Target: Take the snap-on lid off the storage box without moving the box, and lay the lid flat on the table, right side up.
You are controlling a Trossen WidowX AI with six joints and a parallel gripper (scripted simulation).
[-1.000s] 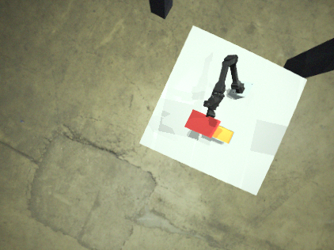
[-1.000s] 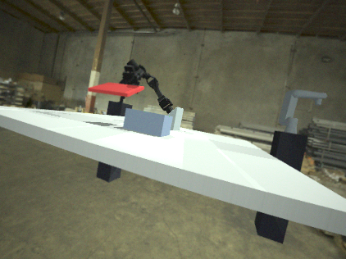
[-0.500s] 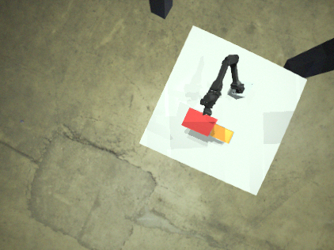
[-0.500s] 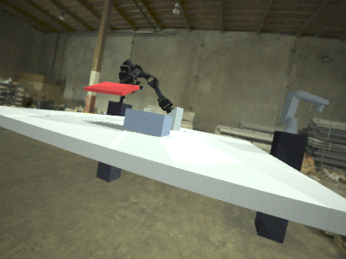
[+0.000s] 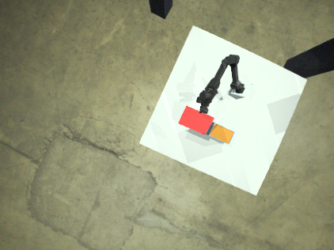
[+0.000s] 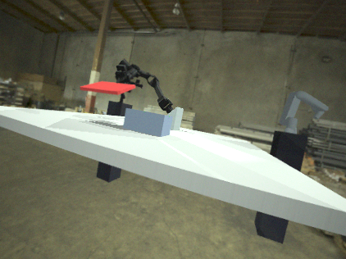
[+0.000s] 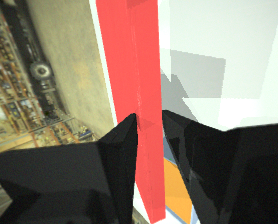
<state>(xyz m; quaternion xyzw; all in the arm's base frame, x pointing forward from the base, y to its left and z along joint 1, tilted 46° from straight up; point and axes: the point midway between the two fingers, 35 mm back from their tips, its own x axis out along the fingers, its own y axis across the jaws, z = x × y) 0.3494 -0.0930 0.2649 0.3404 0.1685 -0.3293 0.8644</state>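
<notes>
Now: the red lid 70 mm ahead of my gripper tip, 30 mm below it and 10 mm to the left of it. From my gripper tip the other things lie so: storage box: 300 mm to the left, 180 mm below, 60 mm ahead.
</notes>
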